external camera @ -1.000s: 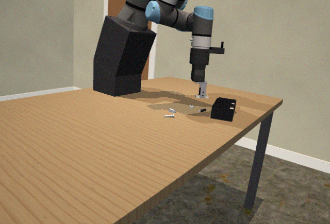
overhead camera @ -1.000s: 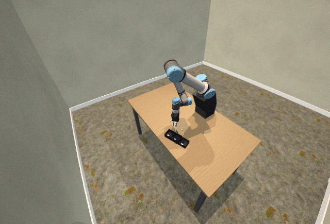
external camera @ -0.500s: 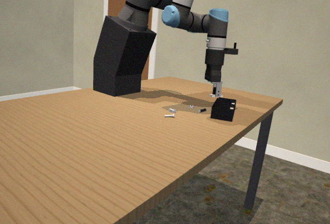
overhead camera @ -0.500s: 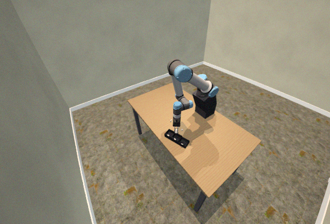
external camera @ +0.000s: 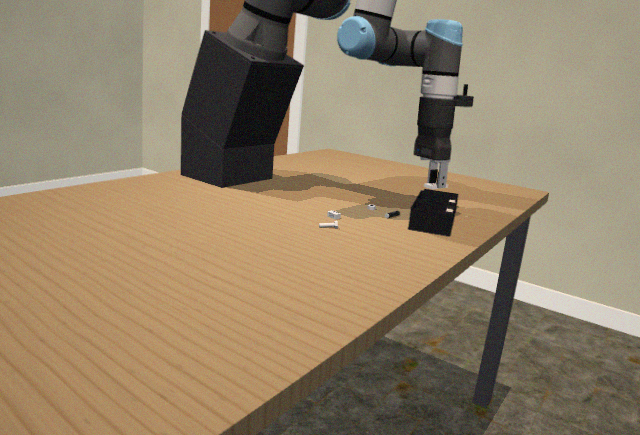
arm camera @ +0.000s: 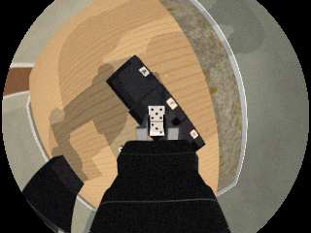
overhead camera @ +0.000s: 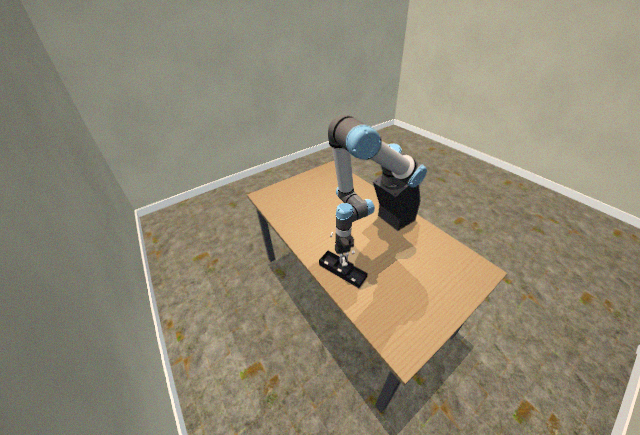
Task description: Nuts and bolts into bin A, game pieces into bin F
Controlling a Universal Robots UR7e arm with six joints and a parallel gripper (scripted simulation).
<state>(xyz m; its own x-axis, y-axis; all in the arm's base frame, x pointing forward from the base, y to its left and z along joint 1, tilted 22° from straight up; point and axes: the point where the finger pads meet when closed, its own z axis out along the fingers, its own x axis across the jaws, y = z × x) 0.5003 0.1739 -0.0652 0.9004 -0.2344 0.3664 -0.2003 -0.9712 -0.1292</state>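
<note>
Right now the white speckled piece is 1 cm below my hand. Round my hand: bolt 7 cm behind, 25 cm to the right, 8 cm below; small ring-shaped piece 11 cm behind, 8 cm to the right, 8 cm below; black bin 1 cm ahead, 6 cm below.
</note>
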